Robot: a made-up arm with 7 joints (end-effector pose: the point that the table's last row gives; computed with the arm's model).
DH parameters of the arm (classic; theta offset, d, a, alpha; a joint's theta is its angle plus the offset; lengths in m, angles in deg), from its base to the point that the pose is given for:
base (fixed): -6.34 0 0.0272 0
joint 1: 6.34 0.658 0.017 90
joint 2: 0 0.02 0.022 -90
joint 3: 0 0.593 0.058 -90
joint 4: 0 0.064 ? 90
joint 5: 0 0.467 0.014 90
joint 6: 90 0.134 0.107 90
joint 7: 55.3 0 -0.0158 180
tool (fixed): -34.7 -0.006 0 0
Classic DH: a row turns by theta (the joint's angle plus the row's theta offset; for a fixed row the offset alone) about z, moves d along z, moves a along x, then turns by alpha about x.
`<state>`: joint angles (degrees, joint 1 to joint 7).
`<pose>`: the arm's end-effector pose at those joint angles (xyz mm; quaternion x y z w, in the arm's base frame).
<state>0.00 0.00 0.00 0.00 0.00 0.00 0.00</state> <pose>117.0 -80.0 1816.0 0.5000 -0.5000 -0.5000 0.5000</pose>
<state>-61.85 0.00 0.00 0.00 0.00 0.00 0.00</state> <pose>1.6 -118.7 1816.0 0.1720 -0.6859 -0.6859 0.1720</pose>
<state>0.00 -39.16 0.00 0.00 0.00 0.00 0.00</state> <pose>831.9 -80.0 1509.8 0.3035 -0.3035 -0.6386 0.6386</pose>
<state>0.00 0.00 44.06 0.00 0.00 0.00 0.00</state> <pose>142.3 -28.5 1816.0 0.6510 -0.2759 -0.2759 0.6510</pose>
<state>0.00 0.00 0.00 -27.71 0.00 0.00 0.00</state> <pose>-144.9 -80.0 1748.0 0.6052 -0.6052 -0.3657 0.3657</pose>
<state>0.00 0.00 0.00 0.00 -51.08 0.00 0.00</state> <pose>15.4 -50.6 1816.0 0.2356 -0.6667 -0.6667 0.2356</pose>
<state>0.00 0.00 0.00 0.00 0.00 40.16 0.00</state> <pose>52.4 -80.0 1796.8 0.6413 -0.6413 -0.2979 0.2979</pose>
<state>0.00 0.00 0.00 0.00 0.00 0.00 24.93</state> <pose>117.0 -77.4 1822.3 0.5961 -0.3803 -0.5961 0.3803</pose>
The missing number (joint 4, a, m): -0.027
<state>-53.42 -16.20 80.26 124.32 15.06 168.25 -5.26</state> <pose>451.2 -12.2 991.3 0.7388 -0.4716 -0.4198 0.2356</pose>
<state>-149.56 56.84 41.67 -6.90 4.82 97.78 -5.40</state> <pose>697.6 543.9 1220.0 -0.0909 -0.8249 0.4129 0.3754</pose>
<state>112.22 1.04 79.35 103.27 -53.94 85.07 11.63</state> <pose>-507.3 -145.8 1311.0 0.5400 0.2676 0.7534 0.2628</pose>
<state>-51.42 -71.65 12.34 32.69 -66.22 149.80 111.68</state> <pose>696.2 -741.5 855.6 0.7965 -0.2284 -0.5246 0.1956</pose>
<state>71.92 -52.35 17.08 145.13 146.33 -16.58 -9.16</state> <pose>-133.5 387.9 483.6 -0.2283 0.7311 -0.6393 0.0677</pose>
